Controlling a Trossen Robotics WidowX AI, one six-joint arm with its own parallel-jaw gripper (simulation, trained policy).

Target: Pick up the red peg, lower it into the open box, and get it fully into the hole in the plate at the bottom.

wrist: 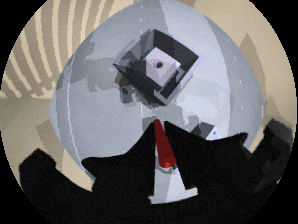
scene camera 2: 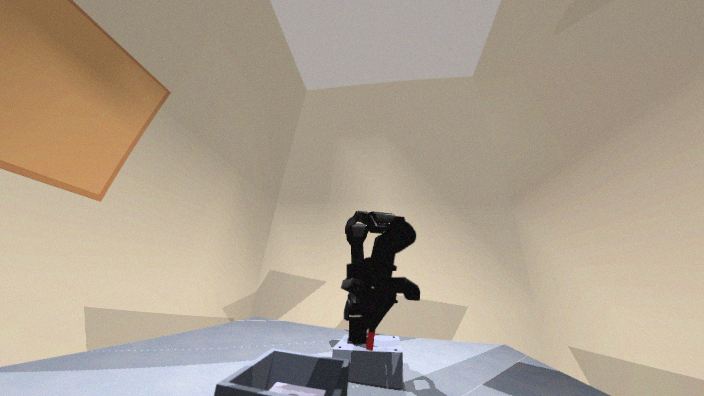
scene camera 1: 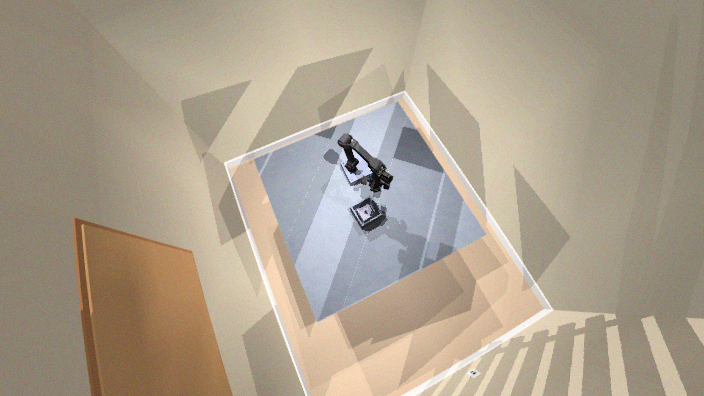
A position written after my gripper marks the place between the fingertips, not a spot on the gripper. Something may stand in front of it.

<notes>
In view: my gripper (scene camera 2: 367,331), a dark box (wrist: 126,63) and a pale plate (wrist: 157,67).
My gripper also shows in the wrist view (wrist: 158,124).
</notes>
